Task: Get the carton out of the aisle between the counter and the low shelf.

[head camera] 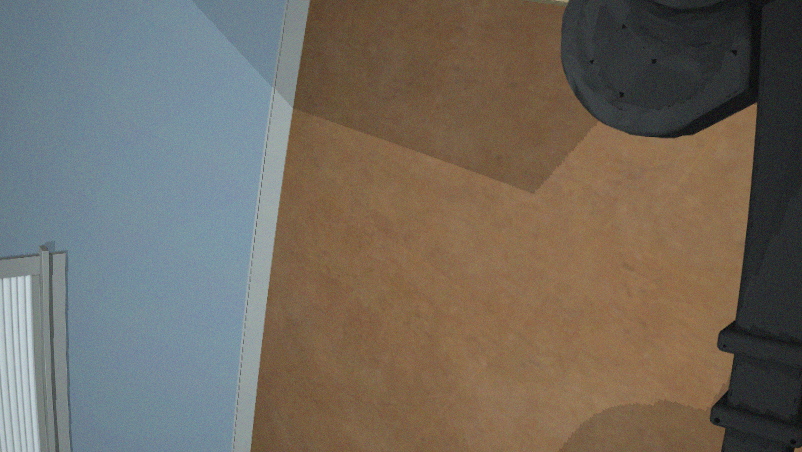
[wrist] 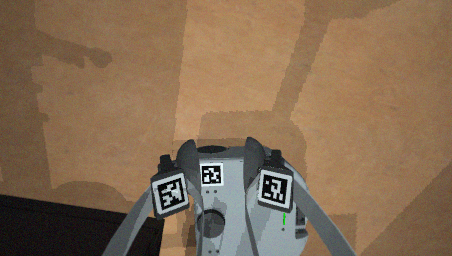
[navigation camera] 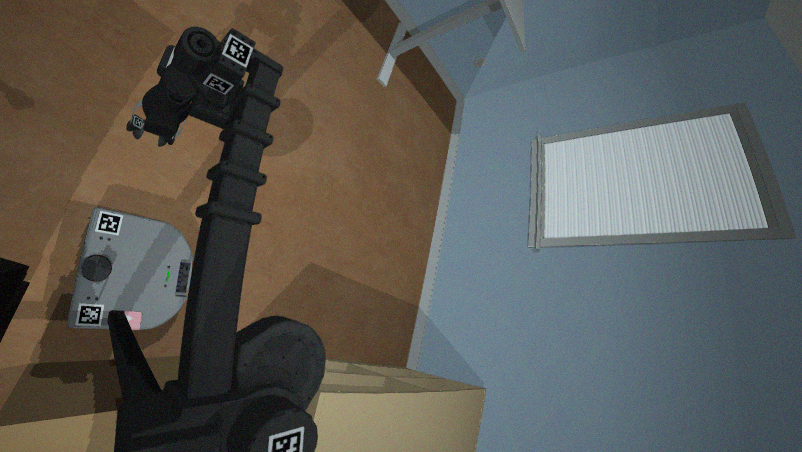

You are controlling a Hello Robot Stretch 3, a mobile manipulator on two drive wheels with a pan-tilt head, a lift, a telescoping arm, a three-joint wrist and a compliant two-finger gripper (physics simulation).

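No carton that I can make out shows in these views. My gripper is open, with its two fingertips apart and nothing between them. It hangs above the brown floor, beyond my grey base in the navigation view, and the base shows behind the fingers in the wrist view. A black cabinet side stands near the base; whether it belongs to the counter I cannot tell. A pale yellow box-shaped piece stands against the wall at the bottom of the navigation view; I cannot tell whether it is the low shelf.
A blue wall with a pale baseboard borders the floor. A white-shuttered window is set in it. A table's white-tipped leg stands near the wall. My dark arm reaches outward.
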